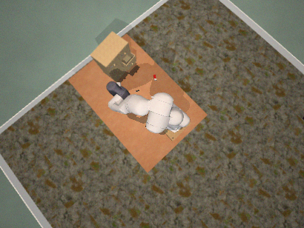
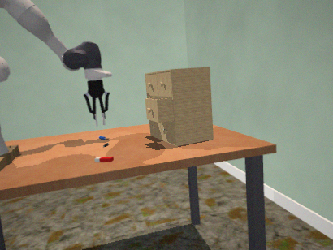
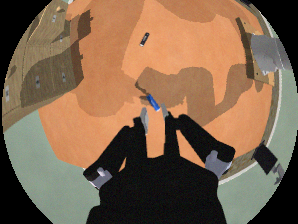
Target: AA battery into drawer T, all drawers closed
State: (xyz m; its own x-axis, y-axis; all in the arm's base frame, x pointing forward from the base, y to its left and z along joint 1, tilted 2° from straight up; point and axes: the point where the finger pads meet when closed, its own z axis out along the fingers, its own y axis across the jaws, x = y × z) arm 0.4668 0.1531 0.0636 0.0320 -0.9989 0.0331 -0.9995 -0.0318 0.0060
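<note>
My hand is 10 cm above the blue AA battery. Also, from my hand: white cylinder (6 cm behind, 42 cm to the right, 10 cm below); then small black piece (1 cm behind, 18 cm to the right, 10 cm below); then drawer (26 cm ahead, 33 cm to the right, 3 cm above).
</note>
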